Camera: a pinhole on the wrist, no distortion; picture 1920 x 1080 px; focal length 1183.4 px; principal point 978.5 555.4 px. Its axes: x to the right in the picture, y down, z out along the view. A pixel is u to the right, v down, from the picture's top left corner.
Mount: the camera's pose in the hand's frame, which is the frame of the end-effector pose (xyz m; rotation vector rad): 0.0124 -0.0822 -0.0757 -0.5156 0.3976 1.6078
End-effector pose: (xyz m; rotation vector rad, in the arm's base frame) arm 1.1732 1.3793 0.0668 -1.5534 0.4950 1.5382
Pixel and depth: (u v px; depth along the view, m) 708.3 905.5 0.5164
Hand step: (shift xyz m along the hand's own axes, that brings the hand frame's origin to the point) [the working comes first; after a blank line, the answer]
In the camera's frame: -0.1179 0.1528 0.5164

-0.1810 0.0828 0.4135
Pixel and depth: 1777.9 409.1 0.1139
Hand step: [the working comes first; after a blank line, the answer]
In the camera's frame: 0.0769 -0.0141 0.1139

0.0110 0.0450 -0.0219
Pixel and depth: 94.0 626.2 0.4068
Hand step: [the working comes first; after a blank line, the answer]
In the camera's frame: -0.3041 0.0243 0.4068

-0.0318 -0.1188 0.4295
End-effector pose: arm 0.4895 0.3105 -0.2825 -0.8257 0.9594 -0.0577
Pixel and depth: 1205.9 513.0 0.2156
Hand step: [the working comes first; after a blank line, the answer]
In the camera's frame: 0.0414 -0.0077 0.2156

-0.0028 0.0697 0.0823
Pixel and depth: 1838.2 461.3 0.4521
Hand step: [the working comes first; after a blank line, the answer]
In the camera's frame: 0.3284 -0.0359 0.4521

-0.0143 0.4401 0.1245
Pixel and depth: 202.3 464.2 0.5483
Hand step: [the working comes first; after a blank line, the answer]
In the camera's frame: -0.3596 -0.0423 0.5483

0.0244 -0.0820 0.5813
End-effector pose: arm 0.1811 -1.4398 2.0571 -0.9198 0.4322 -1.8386
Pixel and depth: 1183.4 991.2 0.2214
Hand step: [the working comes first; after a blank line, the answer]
In the camera's frame: 0.0383 0.0815 0.2214

-0.0918 0.0611 0.0847
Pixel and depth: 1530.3 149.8 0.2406
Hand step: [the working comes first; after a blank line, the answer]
In the camera's frame: 0.1122 -0.0825 0.2406

0.0649 0.1499 0.0680
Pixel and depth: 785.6 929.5 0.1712
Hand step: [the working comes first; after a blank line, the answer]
In the camera's frame: -0.0279 0.0541 0.1712

-0.0558 -0.0185 0.0802
